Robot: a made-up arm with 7 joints.
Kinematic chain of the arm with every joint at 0, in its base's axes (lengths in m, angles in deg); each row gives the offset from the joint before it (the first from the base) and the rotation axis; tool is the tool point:
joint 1: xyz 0 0 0.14 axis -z
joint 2: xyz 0 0.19 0.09 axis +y
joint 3: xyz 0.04 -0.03 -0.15 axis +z
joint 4: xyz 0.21 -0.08 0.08 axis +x
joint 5: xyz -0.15 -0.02 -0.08 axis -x
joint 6: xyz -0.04 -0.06 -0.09 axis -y
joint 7: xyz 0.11 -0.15 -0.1 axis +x
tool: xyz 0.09 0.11 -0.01
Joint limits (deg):
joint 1: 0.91..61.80
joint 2: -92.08..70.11
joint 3: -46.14..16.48
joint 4: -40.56..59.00
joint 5: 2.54..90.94
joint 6: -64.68..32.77
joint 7: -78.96..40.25
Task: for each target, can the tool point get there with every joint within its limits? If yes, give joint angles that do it. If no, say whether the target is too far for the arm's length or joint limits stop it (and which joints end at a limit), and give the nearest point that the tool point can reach.
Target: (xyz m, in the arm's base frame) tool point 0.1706 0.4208 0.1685
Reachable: no: joint limits stop it (at a limit: joint 1, joint 2, joint 3, joint 4, joint 5, joint 6) | nearest point 0.1276 0.4857 0.1066 | short by 0.100 m
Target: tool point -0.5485 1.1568 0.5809
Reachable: no: too far | nearest point -0.2624 0.4872 0.2946 | short by 0.782 m
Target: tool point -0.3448 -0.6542 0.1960
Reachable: no: joint limits stop it (at a limit: joint 1, joint 4, joint 5, joint 7) | nearest point -0.1861 -0.4508 0.2046 | short by 0.258 m
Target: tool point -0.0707 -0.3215 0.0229
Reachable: yes | joints 41.62 -12.18 -16.22 -25.11 21.85 -8.35 -24.59
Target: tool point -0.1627 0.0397 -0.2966
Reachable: yes | joints 23.82 37.06 9.99 23.68 20.34 -26.14 -61.78
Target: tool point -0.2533 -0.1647 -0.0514
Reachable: yes | joints 6.47 47.59 -1.87 33.04 68.55 -50.50 -29.11
